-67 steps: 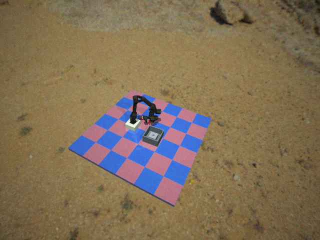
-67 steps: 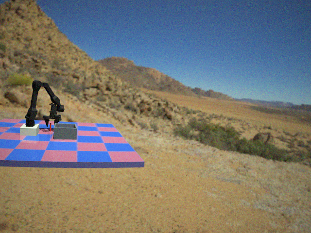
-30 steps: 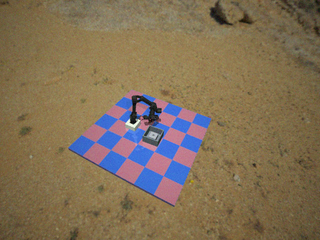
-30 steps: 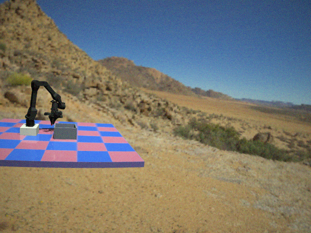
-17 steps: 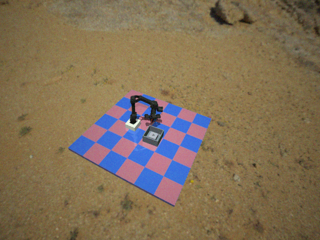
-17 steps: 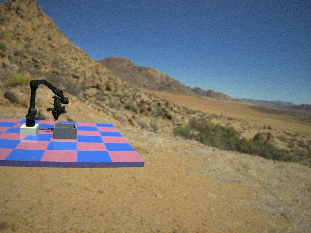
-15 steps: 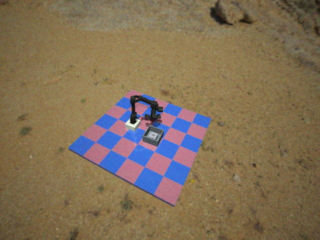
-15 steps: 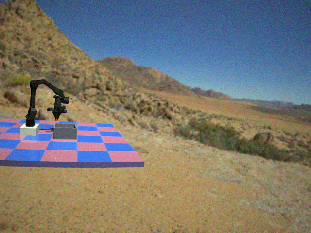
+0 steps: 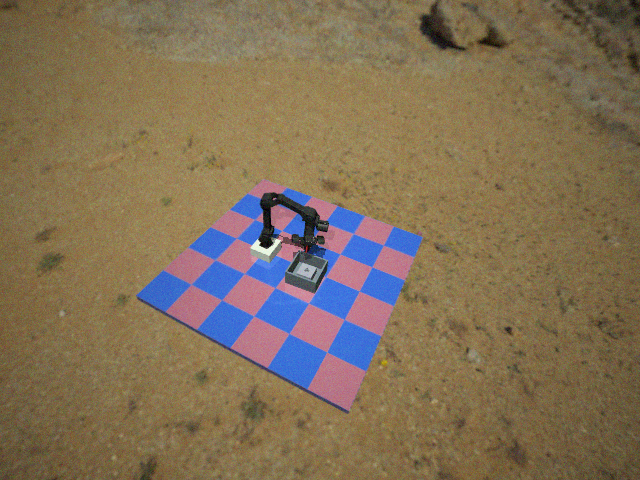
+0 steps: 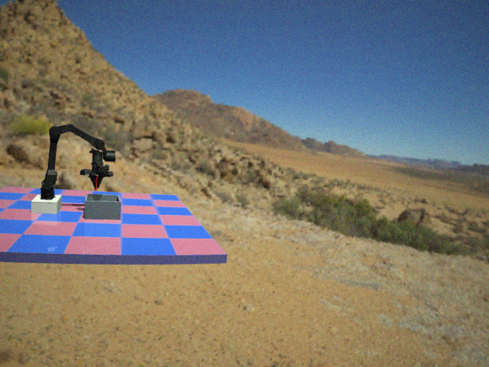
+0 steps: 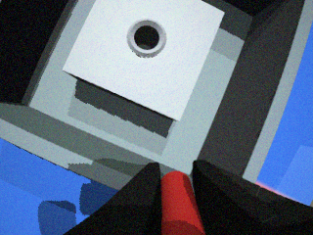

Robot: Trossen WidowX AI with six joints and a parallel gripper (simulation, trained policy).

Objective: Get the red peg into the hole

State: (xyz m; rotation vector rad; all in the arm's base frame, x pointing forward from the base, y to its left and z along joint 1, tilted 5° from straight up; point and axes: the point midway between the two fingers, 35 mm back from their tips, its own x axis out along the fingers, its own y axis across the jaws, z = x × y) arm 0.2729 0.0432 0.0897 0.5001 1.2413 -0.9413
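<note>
My gripper tip is 90 mm above the plate, 60 mm to the left of it and 40 mm short of it. From my gripper tip the other things lie so: red peg: 30 mm above, 20 mm to the left, 10 mm behind; grey box: 110 mm below, 60 mm to the right, 40 mm ahead.
</note>
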